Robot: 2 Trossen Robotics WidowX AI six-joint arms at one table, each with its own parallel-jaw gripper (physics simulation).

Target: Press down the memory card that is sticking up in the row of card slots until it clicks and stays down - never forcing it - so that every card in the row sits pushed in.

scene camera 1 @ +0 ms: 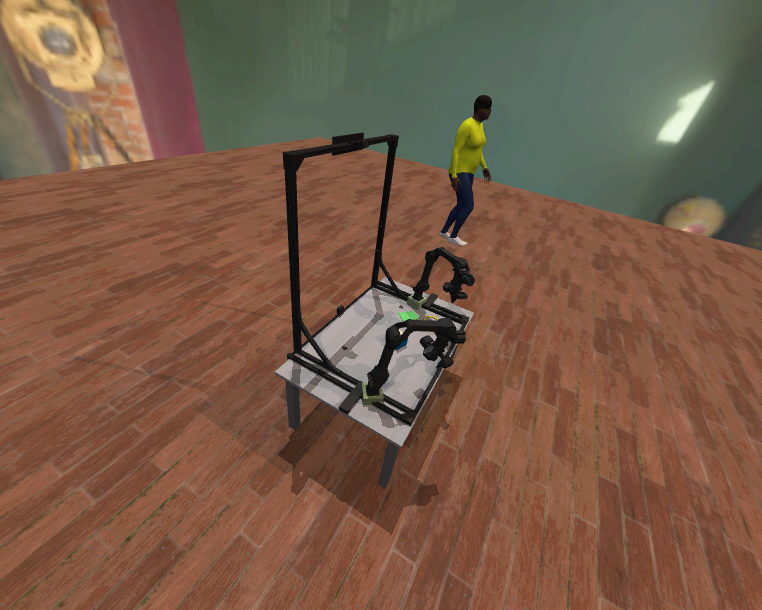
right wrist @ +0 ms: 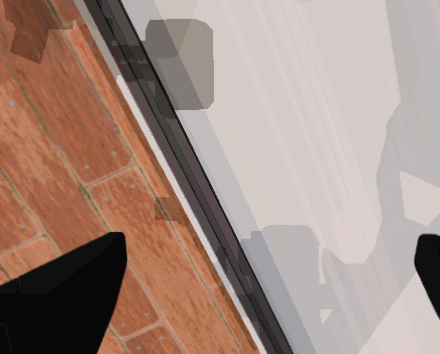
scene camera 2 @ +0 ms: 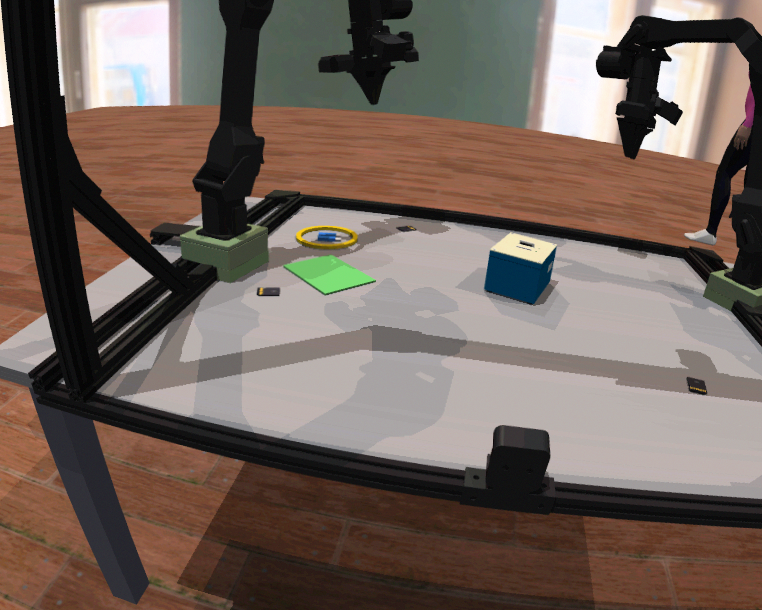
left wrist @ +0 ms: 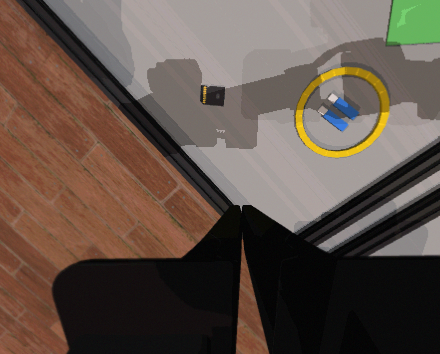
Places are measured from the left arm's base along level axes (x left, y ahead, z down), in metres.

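Pixels of known places: left gripper, fingertip midpoint: (scene camera 1: 452, 302) (scene camera 2: 374, 104) (left wrist: 240, 214); right gripper, fingertip midpoint: (scene camera 1: 430, 361) (right wrist: 270, 247) (scene camera 2: 630, 158); left arm's base at its link origin: (scene camera 1: 417, 297) (scene camera 2: 224, 231); right arm's base at its link origin: (scene camera 1: 372, 390) (scene camera 2: 745, 280).
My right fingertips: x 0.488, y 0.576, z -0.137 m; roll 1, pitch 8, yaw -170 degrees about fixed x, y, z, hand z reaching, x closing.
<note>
For each thing: its top centre in the pictures, then the offset to it from my right fingertips. "pt": a spot on its surface instead. Level surfaces: height alone.
- blue box at its top centre: (scene camera 2: 525, 247) dx -0.318, dy -0.148, dz +0.129 m
- grey table at its surface level: dz +0.194 m
- short dark slot at a spot on its surface: (scene camera 2: 526, 245) pt dx -0.311, dy -0.147, dz +0.127 m
- yellow ring at a spot on its surface: (left wrist: 300, 116) pt dx -0.249, dy -0.478, dz +0.188 m
- green sheet at its top centre: (scene camera 2: 328, 272) (scene camera 1: 408, 315) dx -0.434, dy -0.419, dz +0.191 m
A blue box (scene camera 2: 519, 275) with a cream top stands on the grey table (scene camera 2: 415, 400). A short dark slot (scene camera 2: 526, 245) shows in its top; I cannot tell whether a card sticks up there. Small black memory cards lie loose on the table, one (scene camera 2: 269, 292) near the left arm's base and one (scene camera 2: 407, 228) (left wrist: 212, 95) at the back. My left gripper (scene camera 2: 373, 91) (scene camera 1: 459, 295) (left wrist: 240, 214) is shut and empty, high over the table's back edge. My right gripper (scene camera 2: 632, 145) (scene camera 1: 443, 357) is open and empty, high beyond the right edge; only one finger (right wrist: 85, 281) shows in its wrist view.
A yellow ring (scene camera 2: 299, 237) (left wrist: 300, 116) holds two blue sticks (scene camera 2: 327, 236) (left wrist: 339, 112). A green sheet (scene camera 2: 329, 274) lies beside it. A black gantry (scene camera 1: 292, 242) stands over the table, and a camera block (scene camera 2: 519, 460) sits on the front rail. A person in yellow (scene camera 1: 468, 170) walks behind.
</note>
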